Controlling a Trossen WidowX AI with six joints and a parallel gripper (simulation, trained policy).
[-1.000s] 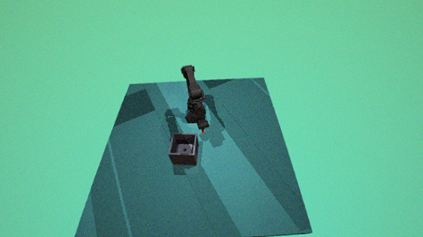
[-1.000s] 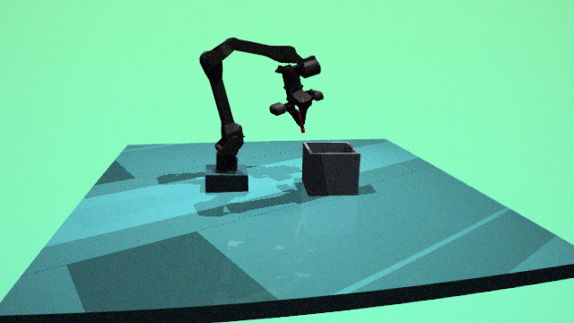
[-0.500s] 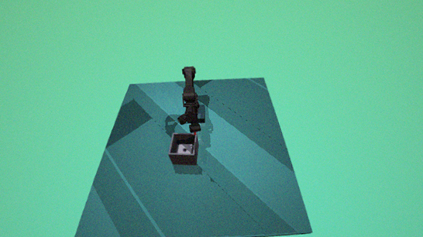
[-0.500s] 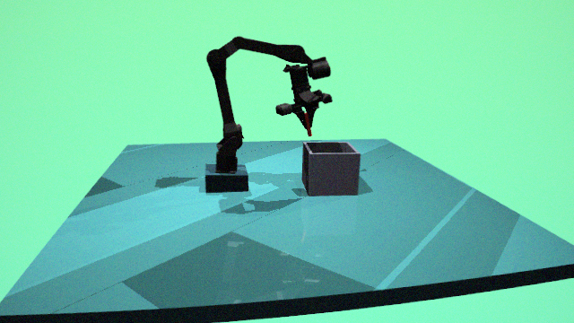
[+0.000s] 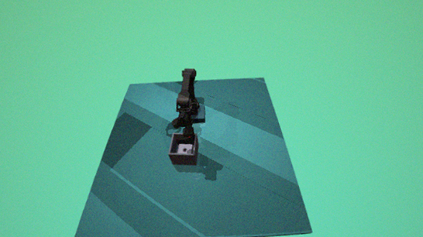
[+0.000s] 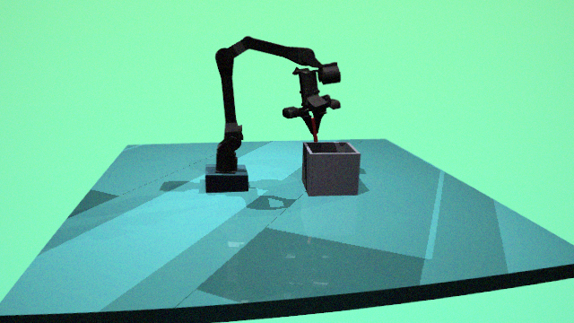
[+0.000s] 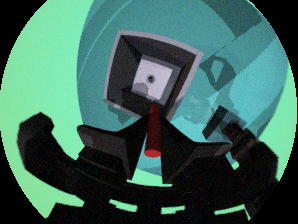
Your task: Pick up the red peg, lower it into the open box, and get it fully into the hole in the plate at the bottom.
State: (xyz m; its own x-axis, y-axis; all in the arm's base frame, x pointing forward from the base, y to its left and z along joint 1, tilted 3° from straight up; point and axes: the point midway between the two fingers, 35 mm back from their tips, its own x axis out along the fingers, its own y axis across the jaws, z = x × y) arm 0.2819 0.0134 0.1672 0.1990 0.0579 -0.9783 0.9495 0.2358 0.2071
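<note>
Right now my gripper tip is 13 cm above the plate, 5 cm short of it and 4 cm to the left of it. The rest, counted from my gripper tip: red peg: 1 cm above.
</note>
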